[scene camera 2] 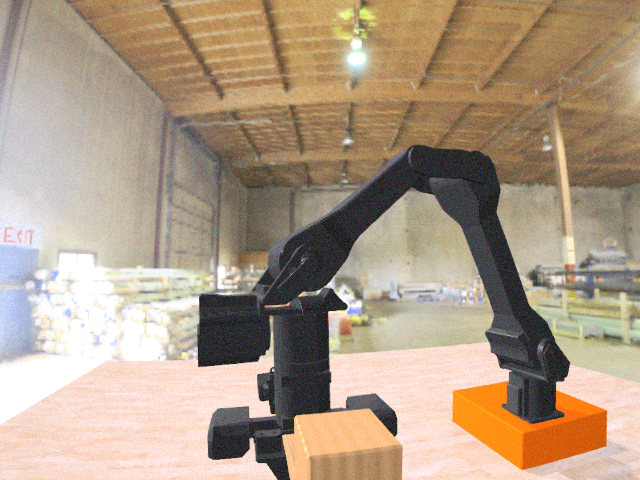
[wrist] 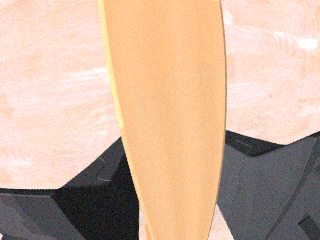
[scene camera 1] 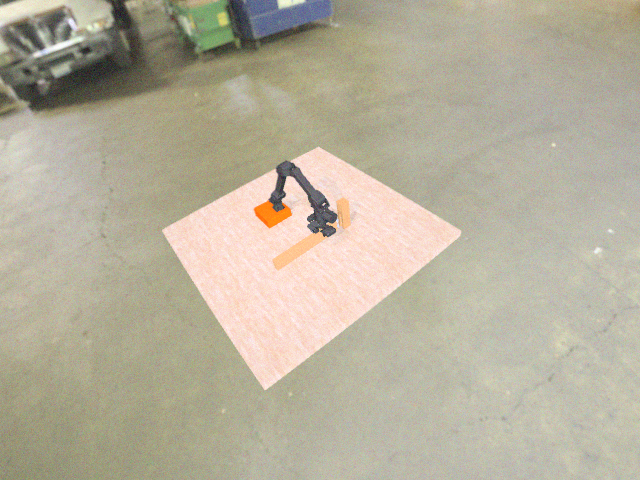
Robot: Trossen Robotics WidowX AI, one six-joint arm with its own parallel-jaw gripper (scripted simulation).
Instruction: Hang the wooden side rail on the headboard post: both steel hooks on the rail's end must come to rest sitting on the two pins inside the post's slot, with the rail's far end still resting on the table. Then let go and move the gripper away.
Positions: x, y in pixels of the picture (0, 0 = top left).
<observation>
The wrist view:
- gripper: 160, 132
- wooden side rail: 168, 73
</observation>
